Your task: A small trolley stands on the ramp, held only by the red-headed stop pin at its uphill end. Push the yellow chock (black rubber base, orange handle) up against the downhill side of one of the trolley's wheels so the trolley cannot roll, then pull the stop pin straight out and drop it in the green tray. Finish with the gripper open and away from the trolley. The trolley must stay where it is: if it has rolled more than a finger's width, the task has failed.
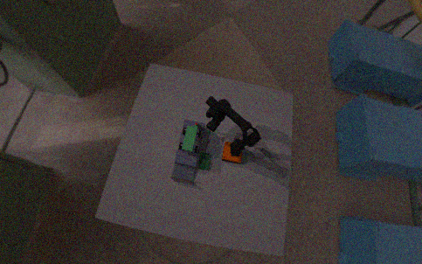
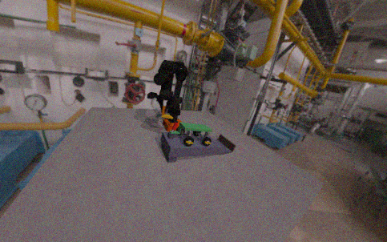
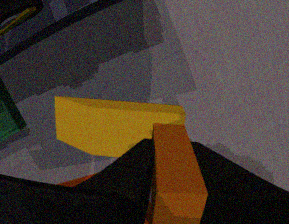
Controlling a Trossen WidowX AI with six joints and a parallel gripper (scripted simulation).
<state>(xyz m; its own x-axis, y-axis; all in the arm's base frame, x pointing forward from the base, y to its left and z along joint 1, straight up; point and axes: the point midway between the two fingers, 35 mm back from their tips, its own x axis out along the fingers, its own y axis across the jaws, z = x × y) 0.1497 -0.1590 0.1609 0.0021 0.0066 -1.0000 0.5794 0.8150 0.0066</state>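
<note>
Right now my gripper tip is 1 cm short of the yellow chock, 2 cm to the right of it and 1 cm above it. Round my gripper tip: ramp (18 cm ahead, 11 cm to the left, 13 cm below); stop pin (14 cm ahead, 4 cm below); trolley (18 cm ahead, 10 cm to the left, 6 cm below).
</note>
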